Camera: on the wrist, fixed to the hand. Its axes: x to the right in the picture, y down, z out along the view.
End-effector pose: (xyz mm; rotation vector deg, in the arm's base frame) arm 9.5 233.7 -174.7 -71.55 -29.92 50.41
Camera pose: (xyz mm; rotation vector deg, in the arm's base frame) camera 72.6 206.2 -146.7 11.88 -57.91 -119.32
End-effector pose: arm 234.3 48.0 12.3 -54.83 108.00 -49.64
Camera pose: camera 193.0 27.9 70.8 91.15 33.14 60.01
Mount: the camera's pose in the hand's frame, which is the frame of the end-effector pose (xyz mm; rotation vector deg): 11.2 -46.5 -56.9 12.69 -43.90 173.94
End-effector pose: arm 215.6 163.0 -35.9 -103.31 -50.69 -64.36
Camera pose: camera 159.3 133.1 2.4 -61.05 81.36 86.14
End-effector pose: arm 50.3 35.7 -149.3 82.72 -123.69 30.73
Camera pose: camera 99.9 42.7 -94.4 100.28 80.05 -23.20
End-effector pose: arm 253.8 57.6 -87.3 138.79 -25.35 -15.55
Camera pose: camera 292.7 119.6 -74.3 29.46 175.96 -18.20
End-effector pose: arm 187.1 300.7 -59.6 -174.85 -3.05 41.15
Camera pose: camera 221.0 347.7 -13.0 -6.29 -156.87 -39.68
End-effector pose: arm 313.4 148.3 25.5 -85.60 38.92 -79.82
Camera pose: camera 251.6 141.8 66.4 21.01 56.37 76.12
